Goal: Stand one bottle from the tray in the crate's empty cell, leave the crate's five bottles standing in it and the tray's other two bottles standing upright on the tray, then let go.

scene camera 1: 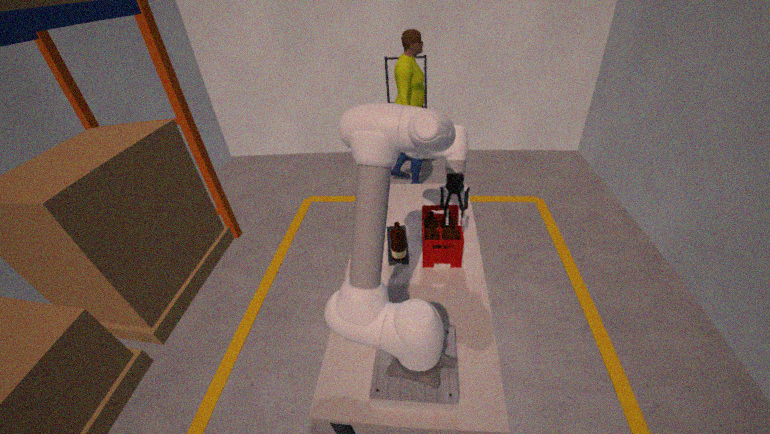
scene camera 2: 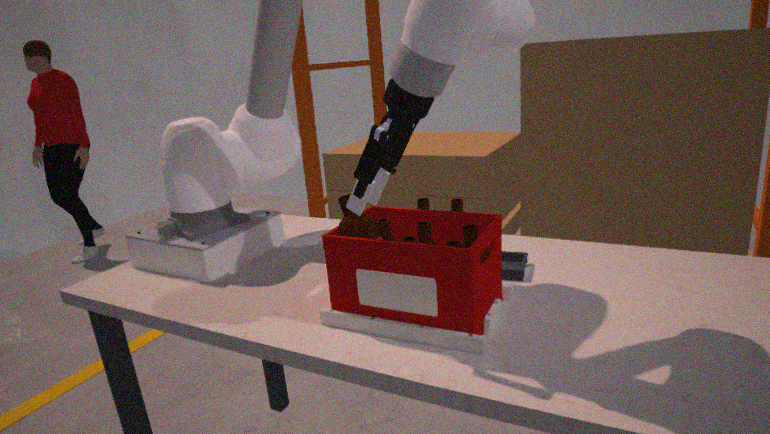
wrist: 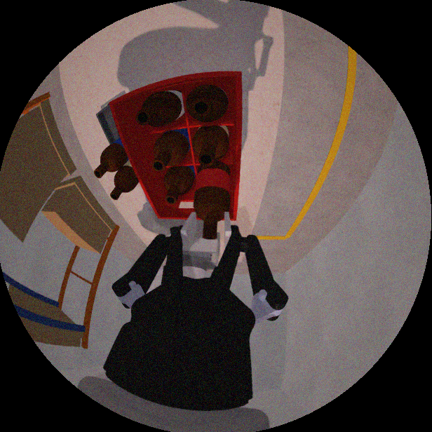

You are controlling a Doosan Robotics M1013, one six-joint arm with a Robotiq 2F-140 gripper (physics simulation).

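Places are measured from the arm's base along level axes (x ahead, y left, z up), in metres.
Pixels of known places: gripper, fingertip midpoint: (scene camera 1: pixel 452 225) (scene camera 2: pixel 361 205); arm's base at its link origin: (scene camera 1: pixel 418 358) (scene camera 2: pixel 204 224).
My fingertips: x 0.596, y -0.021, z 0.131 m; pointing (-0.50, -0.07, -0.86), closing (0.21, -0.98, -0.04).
Ahead of a thing's pixels: the offset from my fingertips to its top centre. Level surfaces: height alone.
The red crate @[dx +0.067, dy +0.062, dz -0.044 m] (scene camera 1: pixel 442 254) (scene camera 2: pixel 345 291) (wrist: pixel 142 175) stands on the table. One brown bottle @[dx -0.011, dy +0.000, dz +0.019 m] (scene camera 2: pixel 358 225) (wrist: pixel 211 198) is in its corner cell nearest the robot base, its shoulder higher than its neighbours' and its neck leaning towards the base. My gripper (scene camera 1: pixel 455 219) (scene camera 2: pixel 366 202) (wrist: pixel 209 219) is partly open around that neck, with a gap on each side in the wrist view. The crate's other bottles (wrist: pixel 172 147) stand in their cells. Two bottles, one @[dx -0.049, dy +0.251, dz -0.059 m] (scene camera 1: pixel 397 242) (wrist: pixel 114 157) and another (wrist: pixel 126 178), stand upright on the dark tray (scene camera 1: pixel 404 259) (scene camera 2: pixel 513 258) (wrist: pixel 106 122).
The tray is beside the crate on the white table @[dz -0.219 m] (scene camera 1: pixel 474 318) (scene camera 2: pixel 242 307). The robot base plate (scene camera 1: pixel 450 396) (scene camera 2: pixel 167 258) is at one end. A person in yellow (scene camera 1: pixel 409 80) and a person in red (scene camera 2: pixel 58 107) are beyond the table. Large boxes (scene camera 1: pixel 140 231) (scene camera 2: pixel 636 134) stand to one side.
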